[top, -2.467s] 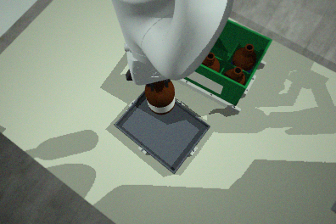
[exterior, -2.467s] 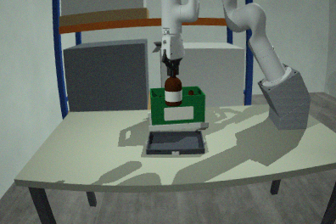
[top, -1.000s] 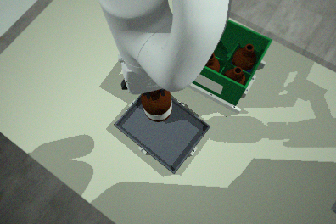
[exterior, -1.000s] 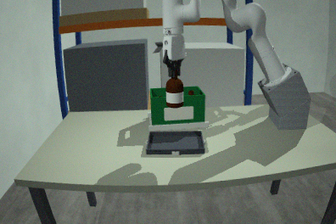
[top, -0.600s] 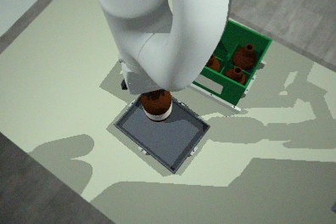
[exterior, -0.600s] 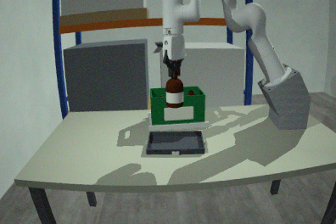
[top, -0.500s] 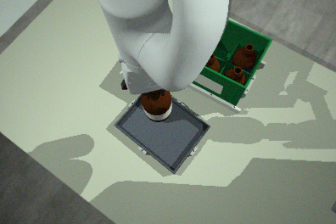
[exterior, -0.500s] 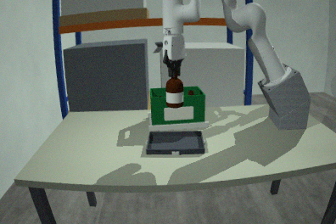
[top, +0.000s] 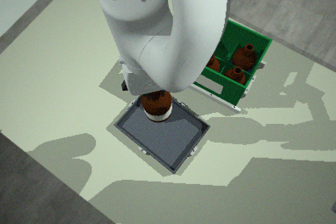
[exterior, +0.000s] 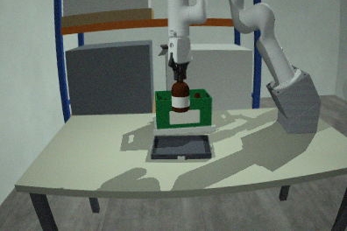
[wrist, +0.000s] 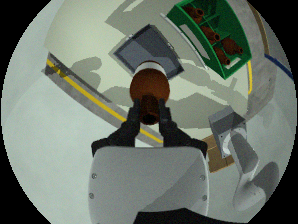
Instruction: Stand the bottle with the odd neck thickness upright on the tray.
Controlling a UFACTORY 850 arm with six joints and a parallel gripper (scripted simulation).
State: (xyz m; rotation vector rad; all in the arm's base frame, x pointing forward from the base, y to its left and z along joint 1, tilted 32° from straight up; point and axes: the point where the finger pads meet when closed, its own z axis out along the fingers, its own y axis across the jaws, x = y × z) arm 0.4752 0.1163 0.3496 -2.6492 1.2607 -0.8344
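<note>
Now: hand 32 cm above the dark grey tray. Round my hand: green crate 26 cm to the right, 25 cm below, 8 cm behind.
</note>
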